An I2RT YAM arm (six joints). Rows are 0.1 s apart.
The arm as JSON. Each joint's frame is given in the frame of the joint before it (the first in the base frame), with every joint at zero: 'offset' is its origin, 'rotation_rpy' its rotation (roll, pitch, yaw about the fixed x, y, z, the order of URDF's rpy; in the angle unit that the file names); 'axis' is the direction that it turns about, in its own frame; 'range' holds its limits. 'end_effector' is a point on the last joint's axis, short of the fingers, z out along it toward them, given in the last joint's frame.
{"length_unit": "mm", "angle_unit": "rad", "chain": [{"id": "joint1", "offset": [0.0, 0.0, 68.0], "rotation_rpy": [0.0, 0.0, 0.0], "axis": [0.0, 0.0, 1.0], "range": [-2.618, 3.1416]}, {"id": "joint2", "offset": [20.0, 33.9, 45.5], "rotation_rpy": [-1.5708, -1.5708, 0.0], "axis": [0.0, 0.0, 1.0], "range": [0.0, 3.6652]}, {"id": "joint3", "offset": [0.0, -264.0, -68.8], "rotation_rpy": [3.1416, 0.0, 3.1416], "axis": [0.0, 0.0, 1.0], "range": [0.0, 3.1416]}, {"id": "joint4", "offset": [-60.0, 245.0, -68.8], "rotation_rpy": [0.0, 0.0, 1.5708], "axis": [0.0, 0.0, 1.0], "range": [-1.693, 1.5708]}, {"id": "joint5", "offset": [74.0, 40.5, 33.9], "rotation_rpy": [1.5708, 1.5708, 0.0], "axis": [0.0, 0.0, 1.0], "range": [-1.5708, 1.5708]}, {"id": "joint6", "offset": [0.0, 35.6, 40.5], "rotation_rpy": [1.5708, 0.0, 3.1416], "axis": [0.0, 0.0, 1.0], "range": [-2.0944, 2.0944]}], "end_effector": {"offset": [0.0, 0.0, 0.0], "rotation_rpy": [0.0, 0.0, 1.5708]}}
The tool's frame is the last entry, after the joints.
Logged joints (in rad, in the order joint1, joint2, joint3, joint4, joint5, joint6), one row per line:
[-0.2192, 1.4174, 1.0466, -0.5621, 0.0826, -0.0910]
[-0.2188, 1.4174, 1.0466, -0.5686, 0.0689, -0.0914]
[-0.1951, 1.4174, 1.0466, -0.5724, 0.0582, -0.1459]
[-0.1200, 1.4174, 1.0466, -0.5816, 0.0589, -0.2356]
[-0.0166, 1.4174, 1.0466, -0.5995, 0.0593, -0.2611]
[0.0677, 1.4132, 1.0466, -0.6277, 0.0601, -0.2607]
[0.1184, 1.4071, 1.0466, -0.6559, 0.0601, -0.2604]
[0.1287, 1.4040, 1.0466, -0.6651, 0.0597, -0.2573]
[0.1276, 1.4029, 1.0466, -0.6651, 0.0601, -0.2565]
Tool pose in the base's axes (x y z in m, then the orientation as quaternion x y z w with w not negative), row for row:
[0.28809, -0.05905, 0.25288, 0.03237, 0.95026, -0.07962, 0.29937]
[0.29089, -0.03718, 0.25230, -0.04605, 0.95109, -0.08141, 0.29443]
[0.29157, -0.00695, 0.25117, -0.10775, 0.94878, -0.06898, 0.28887]
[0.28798, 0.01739, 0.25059, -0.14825, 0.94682, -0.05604, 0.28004]
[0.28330, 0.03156, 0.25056, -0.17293, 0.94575, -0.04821, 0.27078]
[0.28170, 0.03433, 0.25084, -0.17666, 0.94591, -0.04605, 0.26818]
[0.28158, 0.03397, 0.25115, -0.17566, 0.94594, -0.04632, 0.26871]
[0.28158, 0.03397, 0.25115, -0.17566, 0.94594, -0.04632, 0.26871]
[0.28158, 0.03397, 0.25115, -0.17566, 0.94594, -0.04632, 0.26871]
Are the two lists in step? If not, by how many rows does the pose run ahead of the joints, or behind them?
The pose runs 2 rows ahead of the joints: the pose in row i belongs to the joints in row i + 2.
